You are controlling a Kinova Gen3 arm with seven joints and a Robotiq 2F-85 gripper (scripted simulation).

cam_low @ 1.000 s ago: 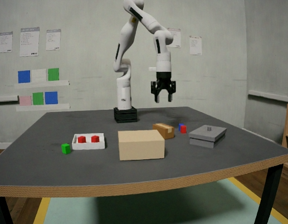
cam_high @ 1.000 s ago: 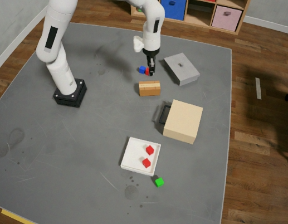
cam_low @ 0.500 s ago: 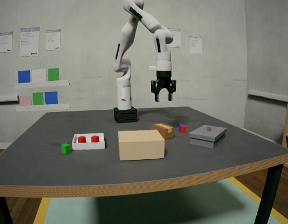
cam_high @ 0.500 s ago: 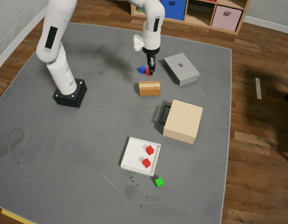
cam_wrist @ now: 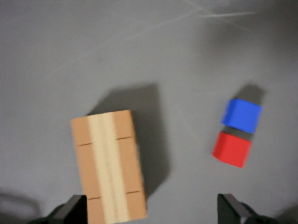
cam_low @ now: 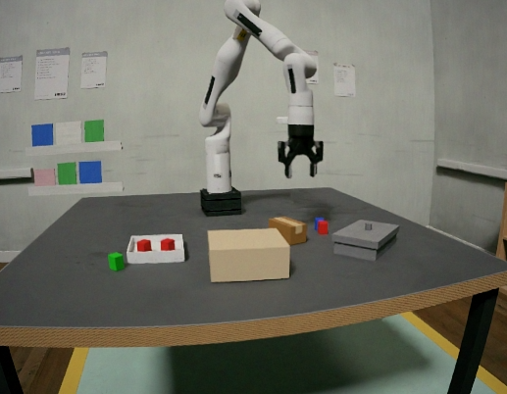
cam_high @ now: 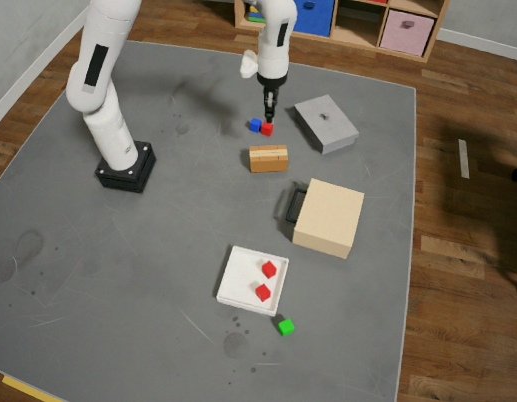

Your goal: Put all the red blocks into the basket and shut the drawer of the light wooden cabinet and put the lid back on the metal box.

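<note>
My hand is 170 mm above the blue block, 80 mm past it and 70 mm to the right of it. The rest, counted from my hand: cardboard box 150 mm below, 40 mm to the right, 20 mm ahead; then lid 170 mm to the left, 140 mm below, 120 mm ahead; then metal box 170 mm to the left, 160 mm below, 120 mm ahead.
</note>
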